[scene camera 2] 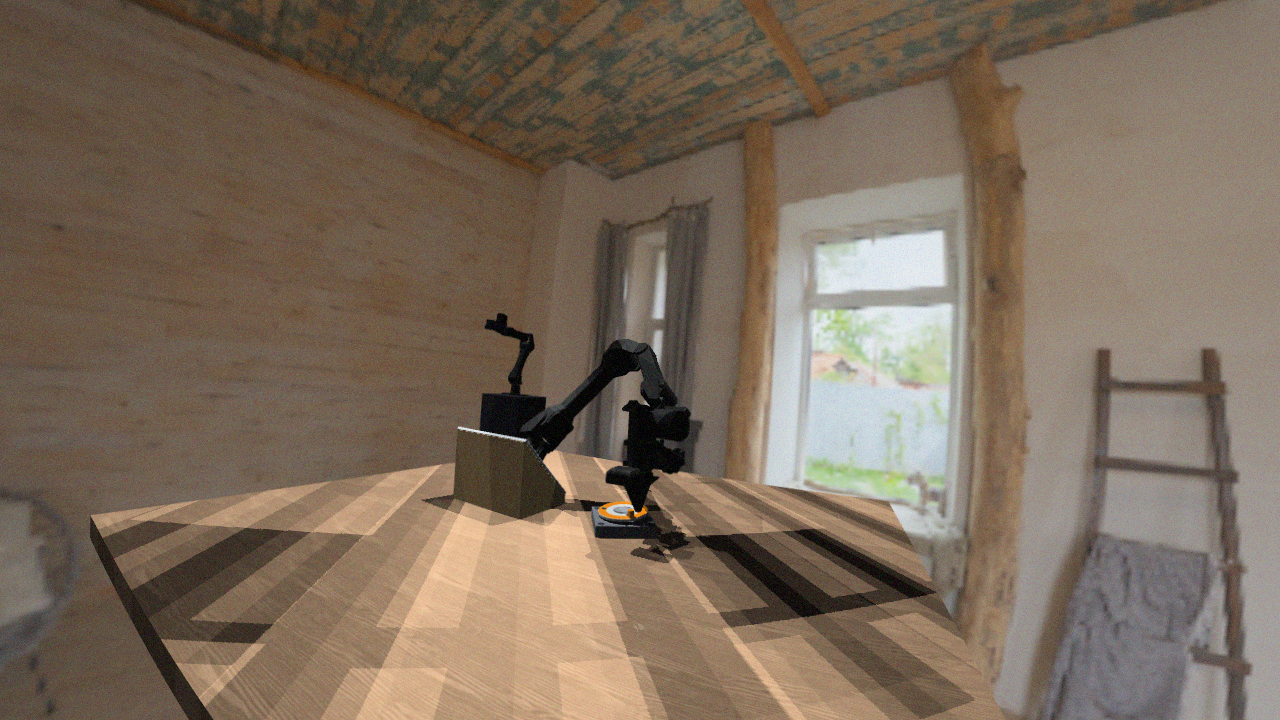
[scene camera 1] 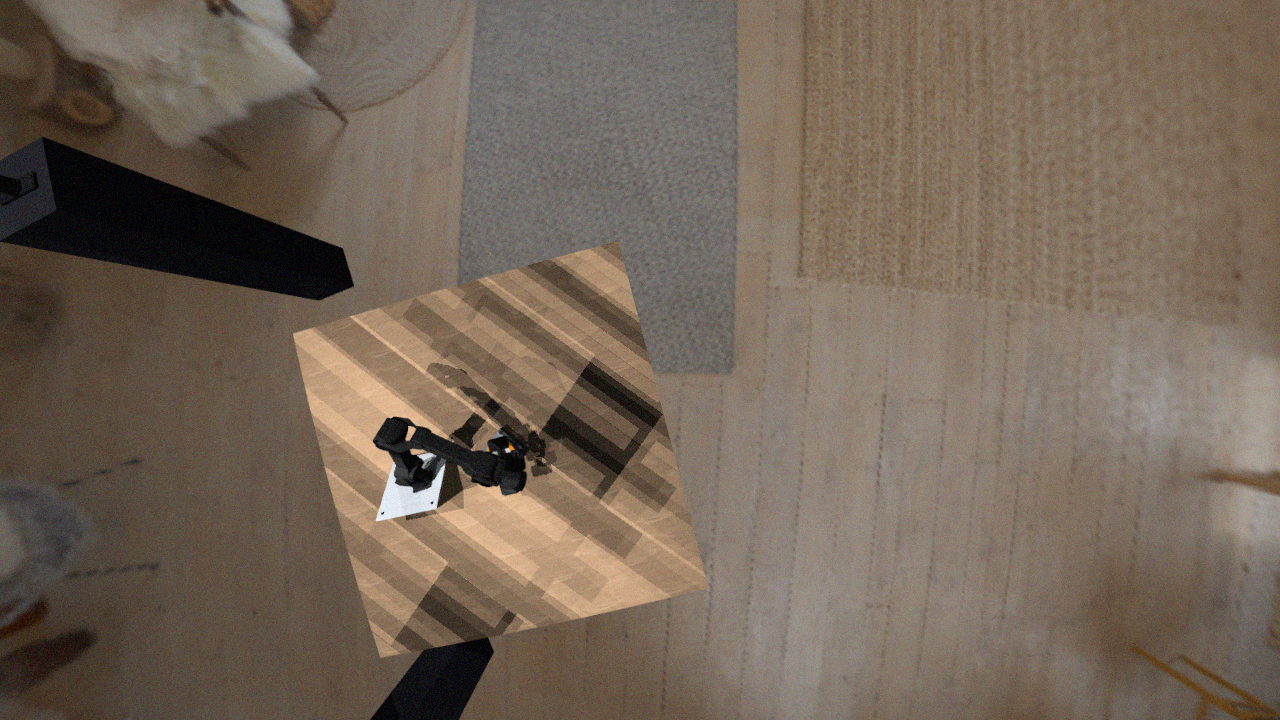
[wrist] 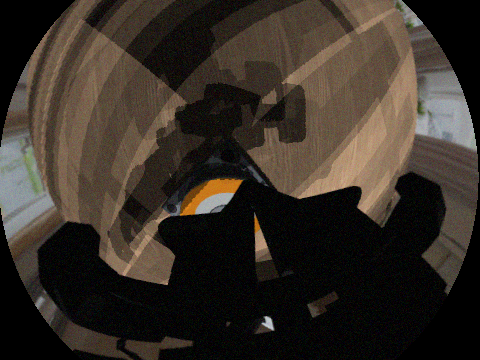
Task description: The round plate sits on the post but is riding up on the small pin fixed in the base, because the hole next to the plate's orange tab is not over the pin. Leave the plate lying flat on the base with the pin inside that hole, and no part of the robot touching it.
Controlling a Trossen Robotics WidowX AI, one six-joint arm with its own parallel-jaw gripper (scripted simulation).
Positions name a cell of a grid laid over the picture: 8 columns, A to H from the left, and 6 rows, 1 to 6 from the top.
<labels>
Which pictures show my gripper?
Scene camera 2, scene camera 1 and the wrist view: all of them.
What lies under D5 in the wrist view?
My gripper.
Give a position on a round plate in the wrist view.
D4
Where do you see a dark base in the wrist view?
D3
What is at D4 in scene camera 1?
My gripper.
</labels>
